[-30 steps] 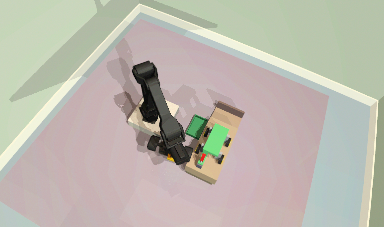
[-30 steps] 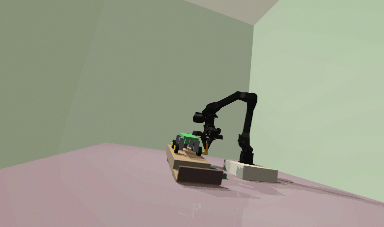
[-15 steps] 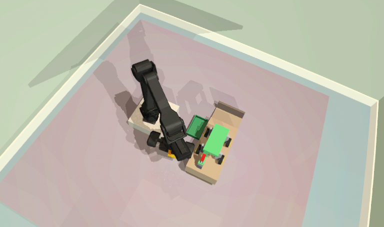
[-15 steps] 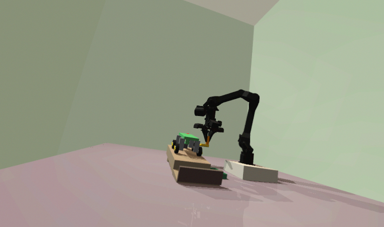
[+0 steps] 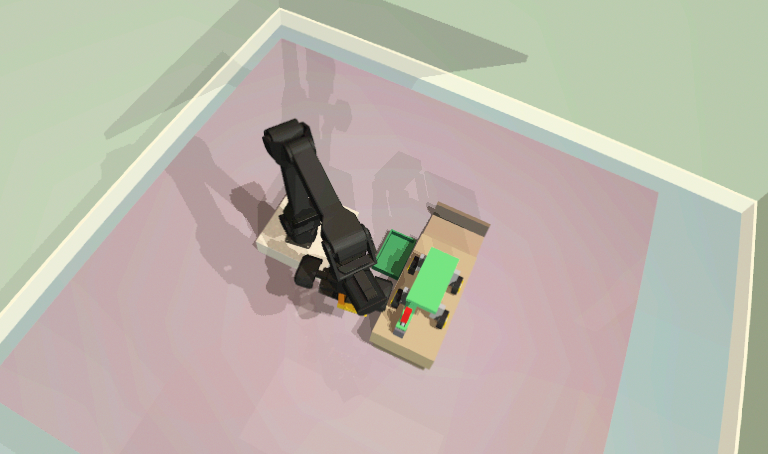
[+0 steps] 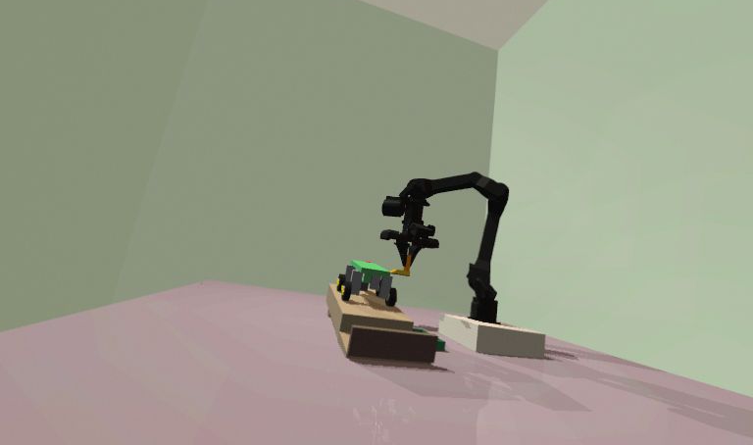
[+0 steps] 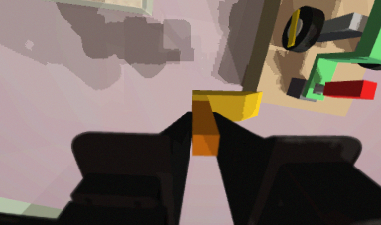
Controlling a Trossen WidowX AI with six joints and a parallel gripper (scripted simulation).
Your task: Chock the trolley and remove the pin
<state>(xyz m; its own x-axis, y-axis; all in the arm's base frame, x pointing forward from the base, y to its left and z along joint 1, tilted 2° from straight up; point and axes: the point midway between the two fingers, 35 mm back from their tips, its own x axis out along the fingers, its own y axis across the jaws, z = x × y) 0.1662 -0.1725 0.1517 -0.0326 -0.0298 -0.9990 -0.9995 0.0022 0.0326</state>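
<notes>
Right now my gripper tip is 2 cm short of the yellow chock and 1 cm above it. Round my gripper tip: green tray 23 cm to the left, 18 cm below, 7 cm ahead; then red-headed stop pin 14 cm ahead, 4 cm below, 1 cm to the left; then trolley 17 cm ahead, 11 cm to the left, 6 cm below.
</notes>
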